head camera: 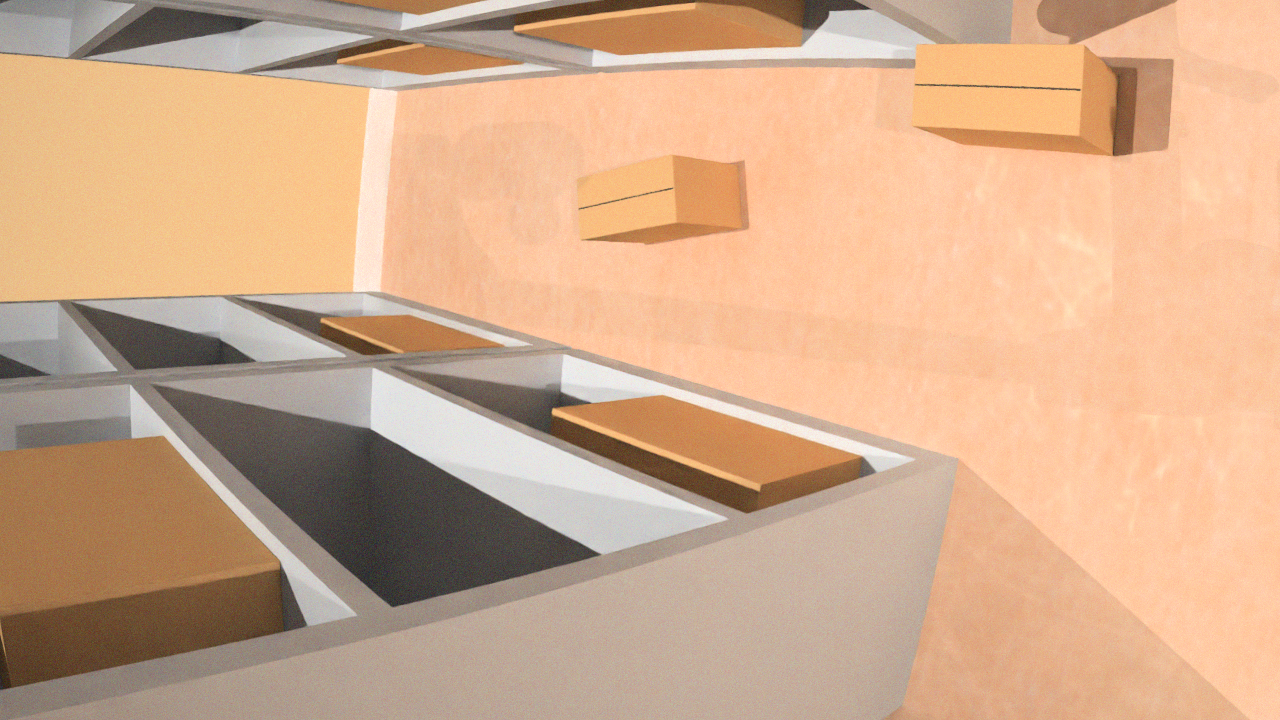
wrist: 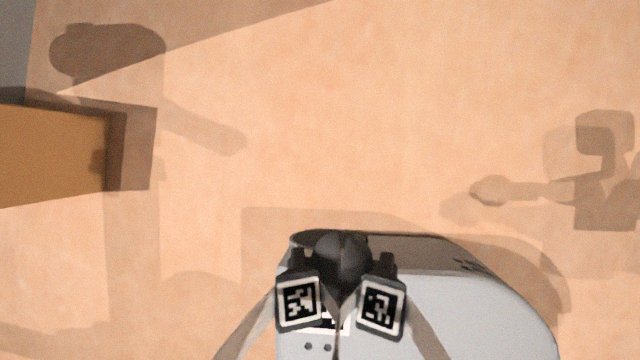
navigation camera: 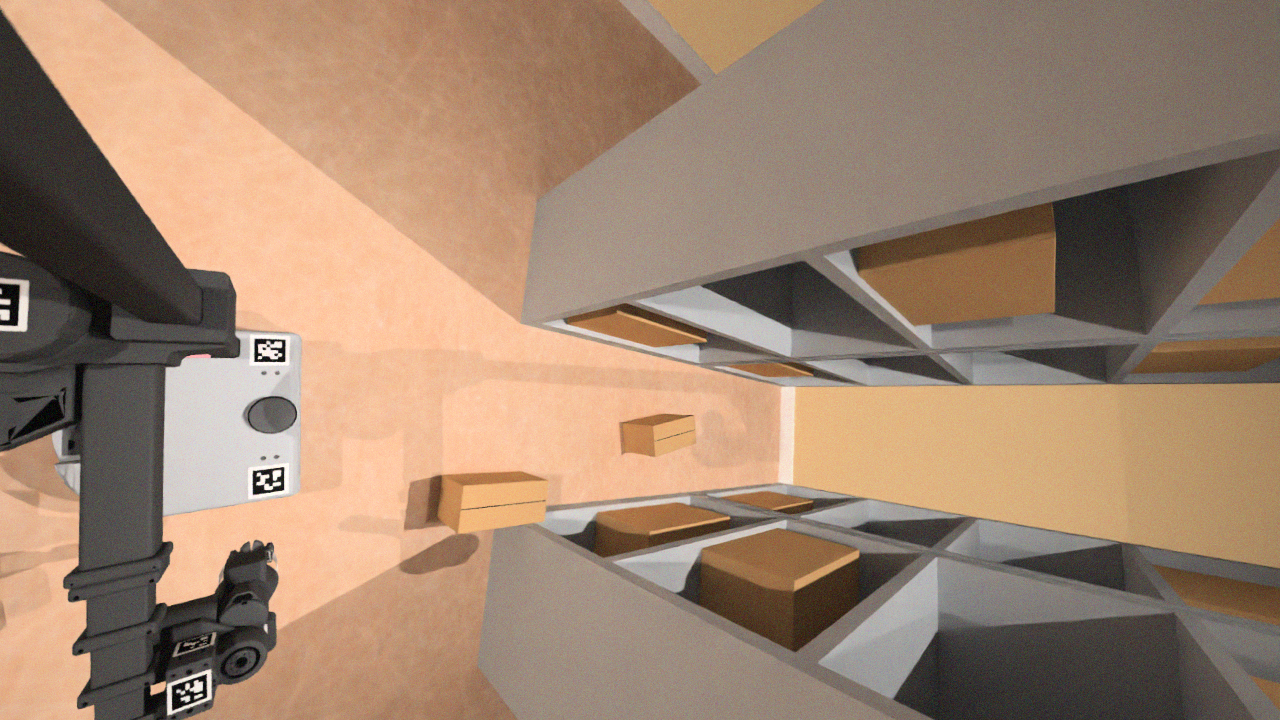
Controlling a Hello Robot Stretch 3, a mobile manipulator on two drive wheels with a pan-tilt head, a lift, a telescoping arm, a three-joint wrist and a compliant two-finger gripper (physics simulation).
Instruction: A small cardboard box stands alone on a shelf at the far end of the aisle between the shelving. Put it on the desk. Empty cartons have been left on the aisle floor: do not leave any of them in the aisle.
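Observation:
My gripper (navigation camera: 257, 548) (wrist: 342, 257) is shut and empty, its fingertips together in the wrist view above the robot's base. A closed carton (head camera: 995, 89) (navigation camera: 494, 501) (wrist: 50, 152) lies on the floor at the near corner of one shelving unit, ahead of the base; part of it shows at the left edge of the wrist view. A second carton (head camera: 657, 201) (navigation camera: 657, 434) lies deeper in the aisle, between the shelving and short of the end wall. Which shelf box is the small lone one, I cannot tell. The desk does not show in these views.
Shelving units (head camera: 716, 608) (navigation camera: 554, 617) line both sides of the aisle, several compartments holding brown boxes (head camera: 707, 438) (navigation camera: 778, 573). A yellow wall (head camera: 179, 179) (navigation camera: 984, 447) closes the far end. The robot's base (navigation camera: 205, 429) (wrist: 465, 315) is near the aisle mouth.

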